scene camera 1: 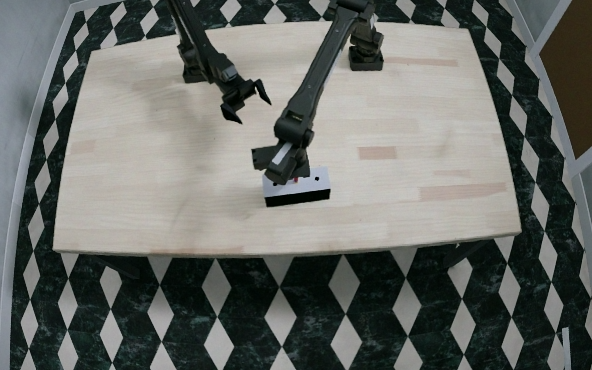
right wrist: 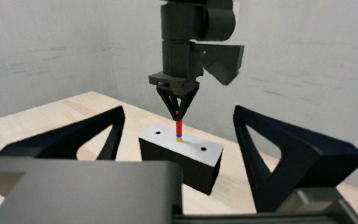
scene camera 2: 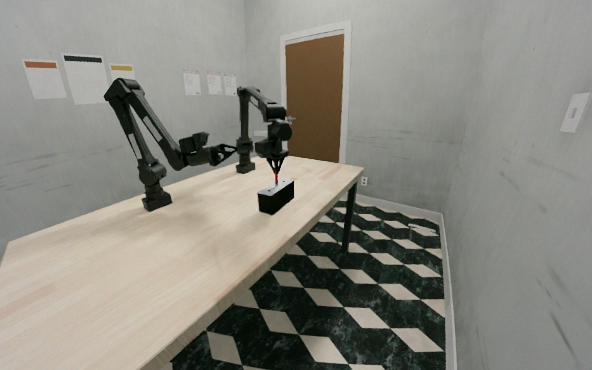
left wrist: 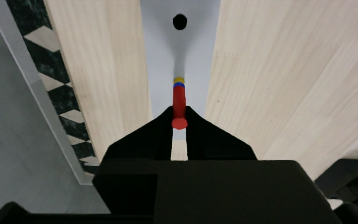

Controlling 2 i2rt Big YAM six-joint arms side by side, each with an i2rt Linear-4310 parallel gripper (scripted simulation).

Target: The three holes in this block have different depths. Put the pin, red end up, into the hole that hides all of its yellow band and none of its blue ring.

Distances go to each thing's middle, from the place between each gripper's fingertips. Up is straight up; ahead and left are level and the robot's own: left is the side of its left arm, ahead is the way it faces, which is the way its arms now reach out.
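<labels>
My left hand: 11 cm above the block (scene camera 1: 317,187).
Block: 150 mm ahead of my right hand (scene camera 1: 256,113), 100 mm to the left of it, 200 mm below it.
</labels>
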